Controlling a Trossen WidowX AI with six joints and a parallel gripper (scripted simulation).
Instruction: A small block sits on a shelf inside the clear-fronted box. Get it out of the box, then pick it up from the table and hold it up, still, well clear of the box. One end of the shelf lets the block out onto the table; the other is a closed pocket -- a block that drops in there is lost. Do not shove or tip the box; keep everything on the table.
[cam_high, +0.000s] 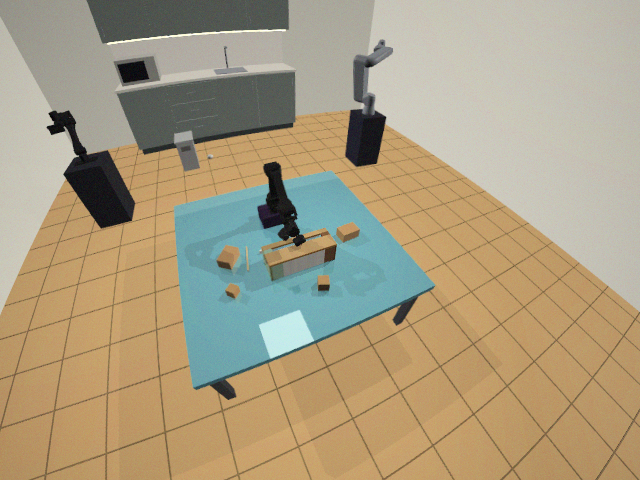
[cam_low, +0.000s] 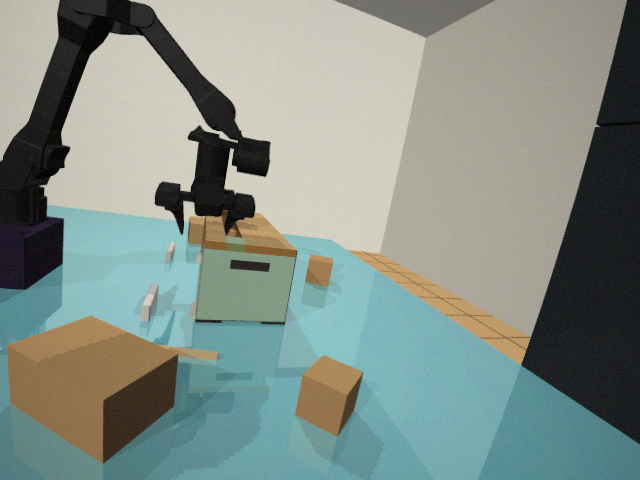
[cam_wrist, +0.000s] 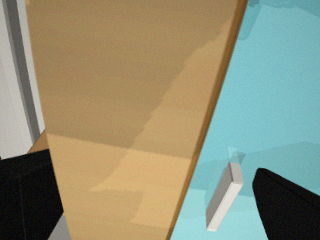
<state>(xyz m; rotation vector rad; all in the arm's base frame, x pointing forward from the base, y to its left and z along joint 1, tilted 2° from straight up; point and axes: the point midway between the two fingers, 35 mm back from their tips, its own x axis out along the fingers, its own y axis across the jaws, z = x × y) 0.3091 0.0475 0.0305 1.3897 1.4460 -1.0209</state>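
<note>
My gripper tip is now 6 cm short of the tan block and 2 cm to the right of it. From my gripper tip the other things lie so: clear-fronted box (4 cm ahead, 3 cm to the right, 2 cm below); thin stick (5 cm behind, 30 cm to the right, 8 cm below).
</note>
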